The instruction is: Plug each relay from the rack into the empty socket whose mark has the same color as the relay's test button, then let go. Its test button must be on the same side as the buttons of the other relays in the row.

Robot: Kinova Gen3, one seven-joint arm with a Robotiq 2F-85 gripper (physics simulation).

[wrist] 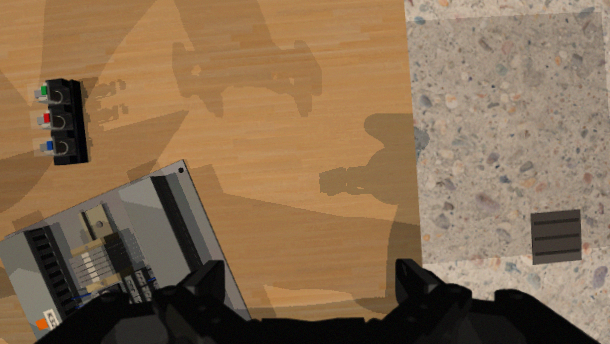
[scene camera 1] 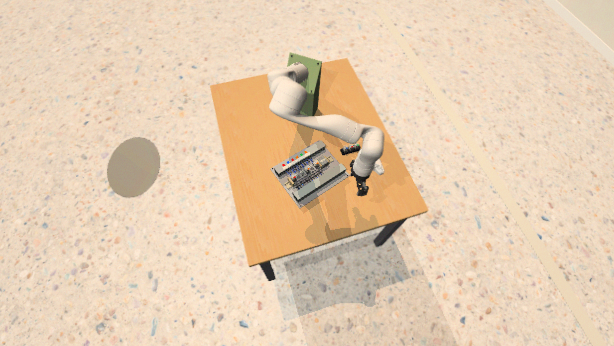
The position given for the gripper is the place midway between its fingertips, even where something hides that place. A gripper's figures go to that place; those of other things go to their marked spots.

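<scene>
The gripper [wrist: 310,278] is 160 mm from the lens, while a black rack [wrist: 76,108] sits 480 mm from the lens. A clear relay [wrist: 54,146] is 450 mm from the lens and a grey panel [wrist: 66,226] is 500 mm from the lens; the marked spots on the relay and the panel are 110 mm apart.
</scene>
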